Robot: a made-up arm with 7 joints.
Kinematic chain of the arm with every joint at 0, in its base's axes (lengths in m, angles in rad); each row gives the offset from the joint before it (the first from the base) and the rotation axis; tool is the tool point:
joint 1: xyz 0 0 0 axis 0 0.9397 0.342
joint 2: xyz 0 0 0 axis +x
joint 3: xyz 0 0 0 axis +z
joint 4: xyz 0.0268 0 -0.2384 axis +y
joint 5: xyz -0.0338 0 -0.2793 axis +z
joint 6: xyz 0 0 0 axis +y
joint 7: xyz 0 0 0 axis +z
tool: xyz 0 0 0
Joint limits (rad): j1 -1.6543..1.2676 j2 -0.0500..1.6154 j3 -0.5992..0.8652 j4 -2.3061..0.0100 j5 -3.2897..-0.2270 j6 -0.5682..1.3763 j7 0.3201..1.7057
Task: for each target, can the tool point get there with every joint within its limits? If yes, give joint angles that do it. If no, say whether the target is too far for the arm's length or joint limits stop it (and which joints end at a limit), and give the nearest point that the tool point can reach.
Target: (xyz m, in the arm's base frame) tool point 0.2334 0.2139 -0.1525
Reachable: yes | joints 0.3567 0.8767 0.2253 -1.9012 -1.6501 0.5748 0.4959
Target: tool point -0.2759 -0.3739 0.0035
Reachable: no: joint limits stop it (at a limit: joint 1, joint 2, joint 3, joint 4) | nearest point -0.0038 -0.2257 0.1438 | short by 0.340 m
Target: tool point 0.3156 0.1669 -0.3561
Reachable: yes | joints -0.2879 0.4005 0.0580 -0.7467 -1.5225 0.2836 0.8743
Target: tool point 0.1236 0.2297 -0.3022
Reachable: yes | joints 0.6031 0.8528 -0.0381 -1.6343 -2.7883 1.1035 0.5878
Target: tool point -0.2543 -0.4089 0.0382
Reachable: no: joint limits stop it (at a limit: joint 1, joint 2, joint 3, joint 4) | nearest point -0.0038 -0.2257 0.1438 | short by 0.328 m
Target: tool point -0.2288 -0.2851 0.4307
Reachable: no: too far | nearest point 0.0183 -0.1870 0.1935 | short by 0.356 m
